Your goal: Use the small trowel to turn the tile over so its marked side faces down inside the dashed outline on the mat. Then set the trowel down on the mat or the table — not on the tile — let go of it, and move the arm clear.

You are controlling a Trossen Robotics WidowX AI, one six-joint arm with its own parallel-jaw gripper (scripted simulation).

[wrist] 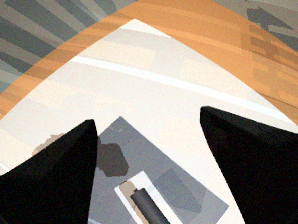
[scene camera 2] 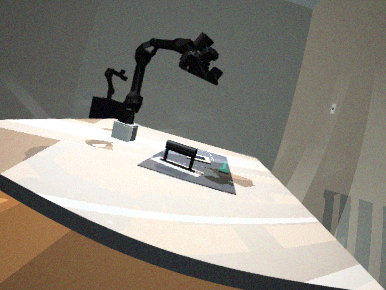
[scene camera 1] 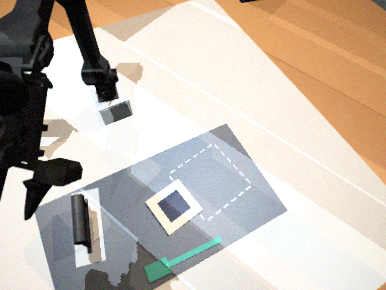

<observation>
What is my gripper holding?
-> Nothing.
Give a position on a mat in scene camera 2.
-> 211,177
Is my gripper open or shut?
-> Open.
</observation>
